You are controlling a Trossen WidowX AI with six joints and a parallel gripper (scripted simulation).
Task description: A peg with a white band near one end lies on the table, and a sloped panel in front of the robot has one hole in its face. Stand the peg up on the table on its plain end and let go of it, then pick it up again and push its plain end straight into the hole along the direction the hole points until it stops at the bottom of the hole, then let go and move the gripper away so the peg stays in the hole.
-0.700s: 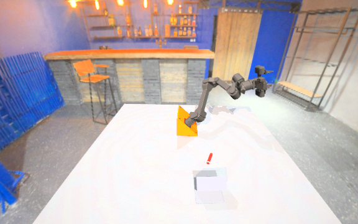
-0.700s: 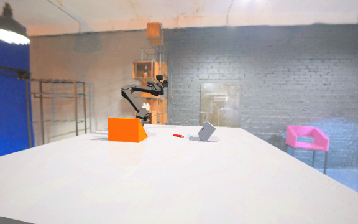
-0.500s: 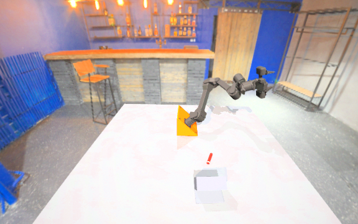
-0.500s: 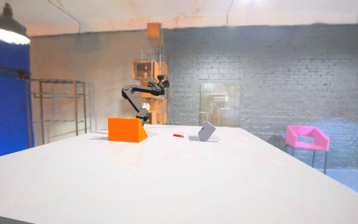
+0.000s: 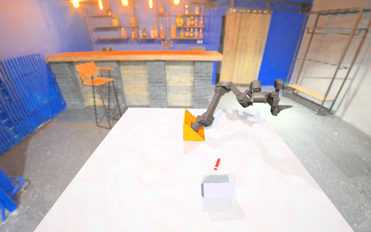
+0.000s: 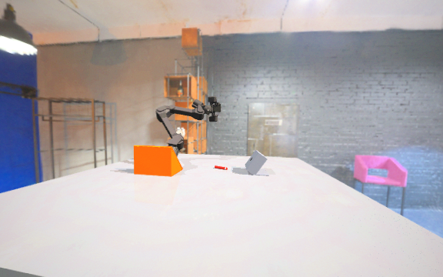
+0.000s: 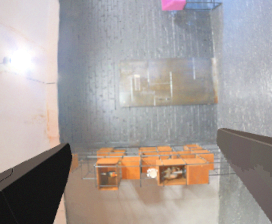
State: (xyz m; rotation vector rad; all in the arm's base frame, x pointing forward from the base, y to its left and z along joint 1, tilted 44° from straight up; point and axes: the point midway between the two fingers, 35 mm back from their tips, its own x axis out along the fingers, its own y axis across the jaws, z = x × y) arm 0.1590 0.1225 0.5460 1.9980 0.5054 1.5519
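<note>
My gripper tip is 11 cm short of the red peg, 37 cm to the left of it and 39 cm above it. Round my gripper tip: grey sloped panel: 29 cm ahead, 40 cm to the right, 34 cm below.
</note>
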